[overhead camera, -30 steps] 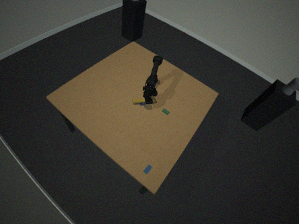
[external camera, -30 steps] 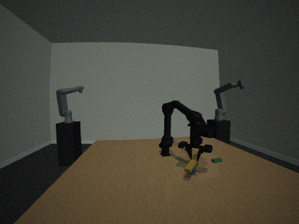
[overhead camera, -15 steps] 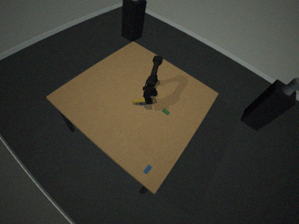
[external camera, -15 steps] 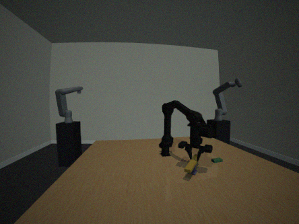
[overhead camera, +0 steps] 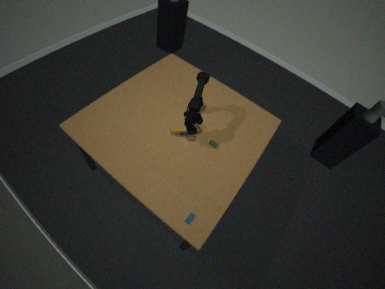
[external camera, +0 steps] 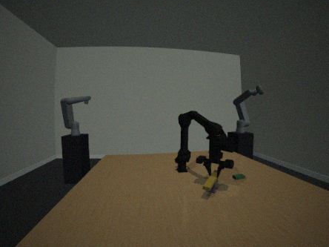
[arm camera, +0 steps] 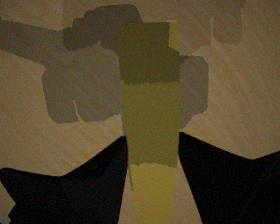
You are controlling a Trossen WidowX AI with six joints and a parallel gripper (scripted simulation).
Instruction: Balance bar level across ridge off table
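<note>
Now: gripper tip 20 mm to the left of the yellow bar and 20 mm short of it. The rest, counted from my gripper tip: green block (200 mm to the left, 60 mm behind, 50 mm below); blue block (480 mm ahead, 390 mm to the left, 50 mm below).
</note>
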